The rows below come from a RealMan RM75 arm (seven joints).
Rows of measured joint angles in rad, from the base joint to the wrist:
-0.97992 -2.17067 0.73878 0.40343 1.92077 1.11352 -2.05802
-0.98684 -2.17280 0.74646 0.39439 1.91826 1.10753 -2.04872
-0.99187 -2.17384 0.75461 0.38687 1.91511 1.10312 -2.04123
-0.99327 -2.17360 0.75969 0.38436 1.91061 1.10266 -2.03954
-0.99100 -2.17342 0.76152 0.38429 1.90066 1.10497 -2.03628
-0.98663 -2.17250 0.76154 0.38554 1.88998 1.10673 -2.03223
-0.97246 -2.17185 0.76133 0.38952 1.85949 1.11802 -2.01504
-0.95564 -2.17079 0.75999 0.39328 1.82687 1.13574 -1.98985
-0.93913 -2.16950 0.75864 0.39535 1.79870 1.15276 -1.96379
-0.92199 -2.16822 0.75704 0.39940 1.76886 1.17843 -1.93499
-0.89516 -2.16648 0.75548 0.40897 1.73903 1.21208 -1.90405
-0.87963 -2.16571 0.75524 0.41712 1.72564 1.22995 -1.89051
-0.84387 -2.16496 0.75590 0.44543 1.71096 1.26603 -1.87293
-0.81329 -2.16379 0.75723 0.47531 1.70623 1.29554 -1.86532
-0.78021 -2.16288 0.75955 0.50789 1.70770 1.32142 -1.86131
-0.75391 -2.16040 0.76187 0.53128 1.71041 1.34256 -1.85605
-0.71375 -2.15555 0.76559 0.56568 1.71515 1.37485 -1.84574
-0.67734 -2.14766 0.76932 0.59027 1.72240 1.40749 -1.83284
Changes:
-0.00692 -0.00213 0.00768 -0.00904 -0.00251 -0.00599 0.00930
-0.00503 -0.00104 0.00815 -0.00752 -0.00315 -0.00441 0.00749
-0.00140 0.00024 0.00508 -0.00251 -0.00450 -0.00046 0.00169
0.00227 0.00018 0.00183 -0.00007 -0.00995 0.00231 0.00326
0.00437 0.00092 0.00002 0.00125 -0.01068 0.00176 0.00405
0.01417 0.00065 -0.00021 0.00398 -0.03049 0.01129 0.01719
0.01682 0.00106 -0.00134 0.00376 -0.03262 0.01772 0.02519
0.01651 0.00129 -0.00135 0.00207 -0.02817 0.01702 0.02606
0.01714 0.00128 -0.00160 0.00405 -0.02984 0.02567 0.02880
0.02683 0.00174 -0.00156 0.00957 -0.02983 0.03365 0.03094
0.01553 0.00077 -0.00024 0.00815 -0.01339 0.01787 0.01354
0.03576 0.00075 0.00066 0.02831 -0.01468 0.03608 0.01758
0.03058 0.00117 0.00133 0.02988 -0.00473 0.02951 0.00761
0.03308 0.00091 0.00232 0.03258 0.00147 0.02588 0.00401
0.02630 0.00248 0.00232 0.02339 0.00271 0.02114 0.00526
0.04016 0.00485 0.00372 0.03440 0.00474 0.03229 0.01031
0.03641 0.00789 0.00373 0.02459 0.00725 0.03264 0.01290

